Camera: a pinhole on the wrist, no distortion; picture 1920 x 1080 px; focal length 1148.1 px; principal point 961.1 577.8 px. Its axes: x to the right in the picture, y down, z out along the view. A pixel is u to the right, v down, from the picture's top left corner.
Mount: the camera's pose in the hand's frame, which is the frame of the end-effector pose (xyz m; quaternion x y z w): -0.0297 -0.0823 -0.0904 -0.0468 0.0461 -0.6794 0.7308
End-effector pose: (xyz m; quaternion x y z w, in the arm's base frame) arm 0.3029 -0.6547 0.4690 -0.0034 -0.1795 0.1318 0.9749
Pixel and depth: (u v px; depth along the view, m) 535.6 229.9 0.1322
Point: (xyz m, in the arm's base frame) 0.2458 -0.7053 0.4947
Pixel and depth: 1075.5 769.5 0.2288
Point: 0.3184 -0.7472 0.6112
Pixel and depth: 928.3 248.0 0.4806
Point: 0.0866 -0.7713 0.8148
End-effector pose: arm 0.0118 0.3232 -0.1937 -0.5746 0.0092 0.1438 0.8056
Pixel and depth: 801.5 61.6 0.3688
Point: -0.1658 0.5539 -0.0281
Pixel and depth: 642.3 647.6 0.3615
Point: -0.0026 0.5832 -0.1292
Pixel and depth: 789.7 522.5 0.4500
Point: -0.0359 0.6528 -0.0593
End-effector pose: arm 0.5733 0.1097 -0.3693 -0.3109 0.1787 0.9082 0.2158
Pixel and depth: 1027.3 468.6 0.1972
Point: 0.5835 0.2321 -0.2935
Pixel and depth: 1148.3 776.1 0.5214
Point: 0.3551 0.4702 -0.1774
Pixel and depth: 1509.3 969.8 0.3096
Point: 0.4956 0.4236 -0.3420
